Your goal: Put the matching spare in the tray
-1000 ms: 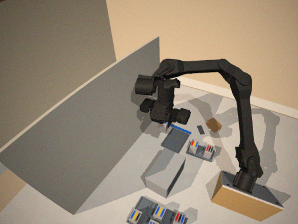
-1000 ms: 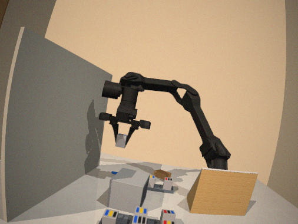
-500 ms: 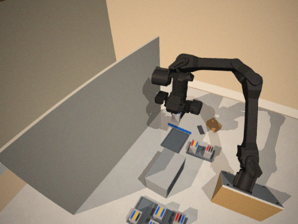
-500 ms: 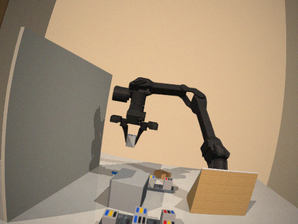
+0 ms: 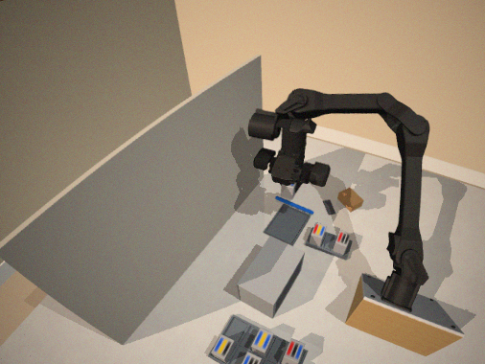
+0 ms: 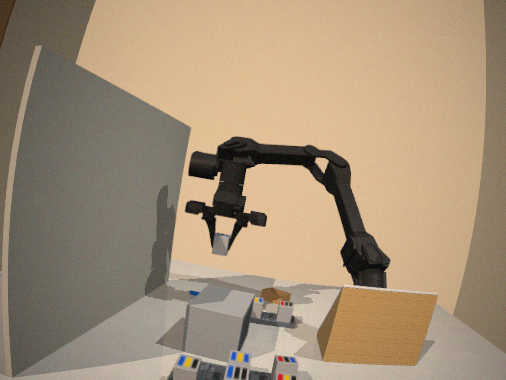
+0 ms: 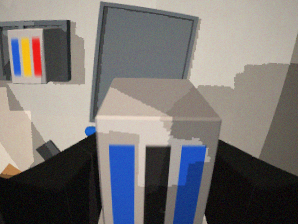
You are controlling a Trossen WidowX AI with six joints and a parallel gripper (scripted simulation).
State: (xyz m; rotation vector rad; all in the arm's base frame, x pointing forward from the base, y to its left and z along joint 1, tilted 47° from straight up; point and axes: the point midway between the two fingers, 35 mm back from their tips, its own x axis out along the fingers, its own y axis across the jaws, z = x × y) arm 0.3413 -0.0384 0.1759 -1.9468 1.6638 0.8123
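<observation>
Now: the dark grey tray 150 mm below my gripper tip. Round my gripper tip: grey spare: 20 mm above; tall grey wall panel: 210 mm to the left, 170 mm ahead, 70 mm above; rack: 150 mm below, 140 mm behind.
</observation>
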